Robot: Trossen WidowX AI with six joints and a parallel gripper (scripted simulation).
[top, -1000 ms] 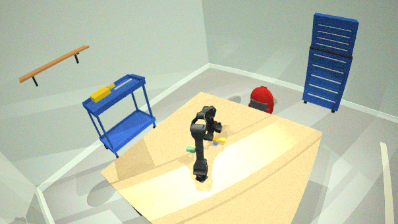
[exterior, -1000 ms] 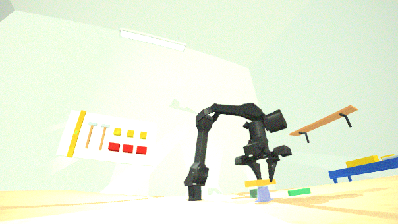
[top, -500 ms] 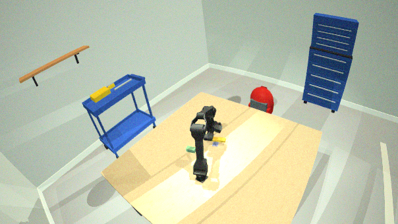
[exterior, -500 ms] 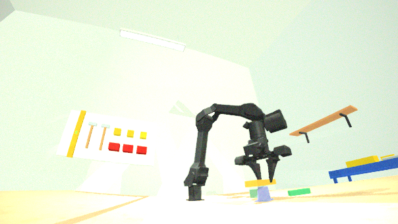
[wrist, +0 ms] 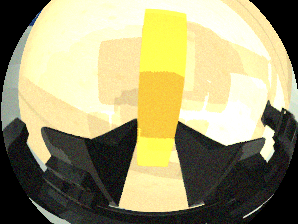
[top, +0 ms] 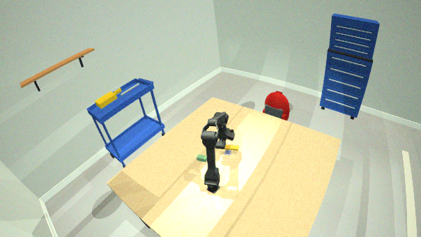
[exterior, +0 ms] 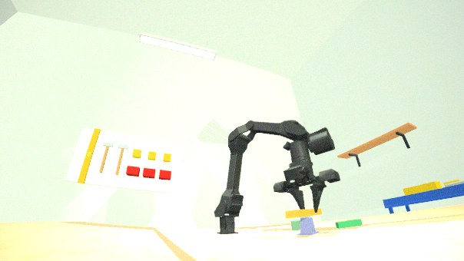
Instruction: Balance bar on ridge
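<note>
Right now my gripper tip is 30 mm to the left of the yellow bar and 10 mm short of it.
</note>
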